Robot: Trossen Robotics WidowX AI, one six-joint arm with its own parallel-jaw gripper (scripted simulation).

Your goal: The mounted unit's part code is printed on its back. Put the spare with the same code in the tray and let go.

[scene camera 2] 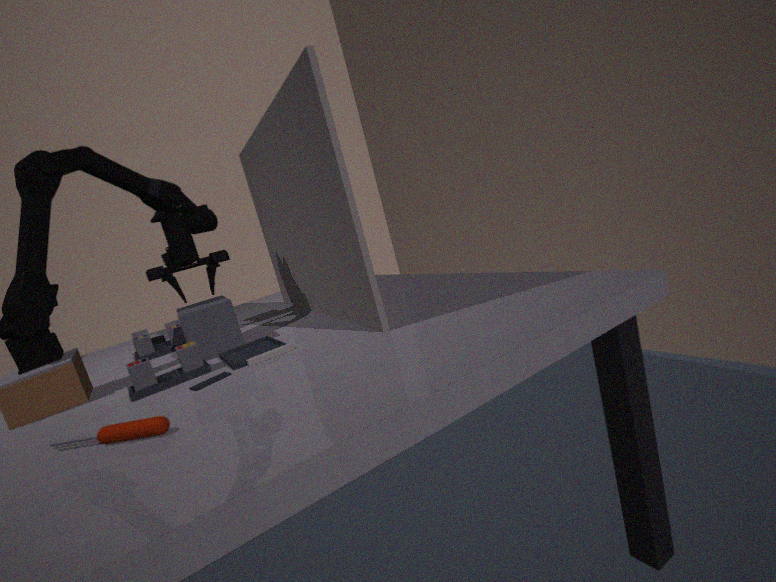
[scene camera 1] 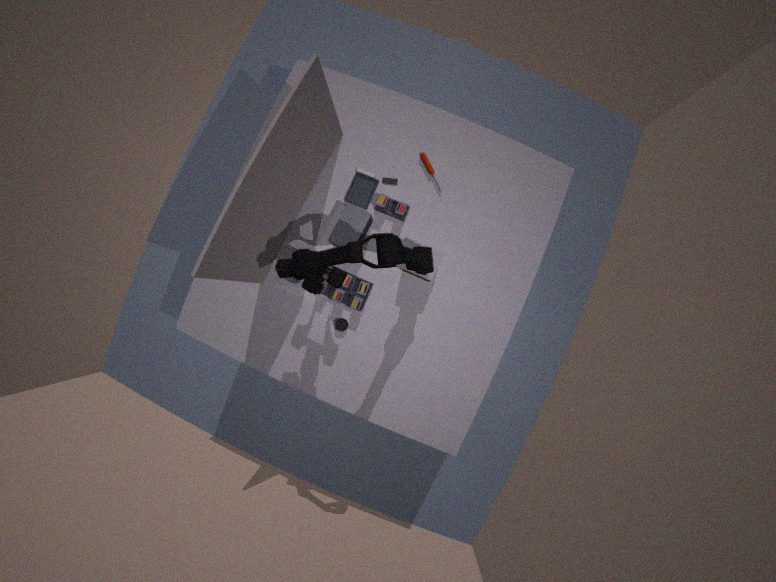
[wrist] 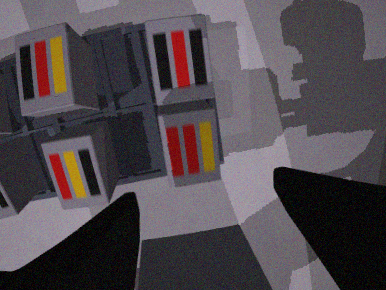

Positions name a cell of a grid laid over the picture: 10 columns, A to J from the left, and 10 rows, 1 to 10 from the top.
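Gripper state: my gripper (scene camera 2: C6), (wrist: F7) is open and holds nothing. Also visible are an upright grey panel (scene camera 2: D3), (scene camera 1: D5), a dark tray (scene camera 1: E4) and an orange-handled screwdriver (scene camera 2: C8). In the wrist view the orange-handled screwdriver is out of frame.
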